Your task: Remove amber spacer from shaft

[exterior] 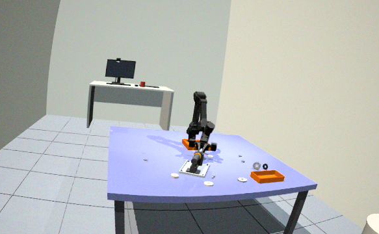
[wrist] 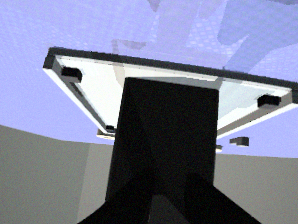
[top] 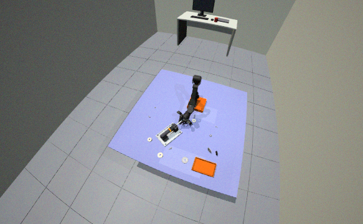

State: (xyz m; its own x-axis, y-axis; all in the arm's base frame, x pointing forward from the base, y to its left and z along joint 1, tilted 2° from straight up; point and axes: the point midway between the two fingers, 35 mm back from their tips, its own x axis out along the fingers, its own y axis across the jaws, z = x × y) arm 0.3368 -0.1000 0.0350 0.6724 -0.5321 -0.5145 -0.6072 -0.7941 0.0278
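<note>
The thin grey shaft lies 4 cm ahead of my gripper tip, 3 cm to the right of it and 2 cm above it. Round my gripper tip: orange tray 37 cm ahead, 30 cm to the left, 5 cm below.
</note>
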